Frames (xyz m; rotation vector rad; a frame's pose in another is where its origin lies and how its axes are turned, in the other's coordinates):
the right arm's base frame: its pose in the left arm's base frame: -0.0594 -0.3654 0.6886 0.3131 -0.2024 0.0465
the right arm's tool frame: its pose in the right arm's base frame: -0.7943 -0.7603 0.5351 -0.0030 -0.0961 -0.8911
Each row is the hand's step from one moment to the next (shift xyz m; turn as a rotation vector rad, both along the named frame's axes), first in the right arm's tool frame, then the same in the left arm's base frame.
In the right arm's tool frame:
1: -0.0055 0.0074 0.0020 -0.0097 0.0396 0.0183
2: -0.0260 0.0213 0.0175 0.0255 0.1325 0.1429
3: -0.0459 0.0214 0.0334 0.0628 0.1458 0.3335
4: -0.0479 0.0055 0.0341 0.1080 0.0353 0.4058
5: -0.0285 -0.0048 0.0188 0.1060 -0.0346 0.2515
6: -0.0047 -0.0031 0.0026 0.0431 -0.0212 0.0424
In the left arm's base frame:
1: 0.0011 0.0080 0.0048 0.0165 0.0260 0.0323
2: -0.0068 0.0276 0.0250 0.0710 0.0213 0.1820
3: -0.0241 0.0384 0.0403 0.0526 -0.0504 0.3621
4: -0.0368 0.0303 0.0349 -0.0155 -0.1700 0.3853
5: -0.0272 0.0136 0.0163 -0.0238 -0.1686 0.2161
6: -0.0060 0.0010 0.0013 0.0017 -0.0567 0.0299

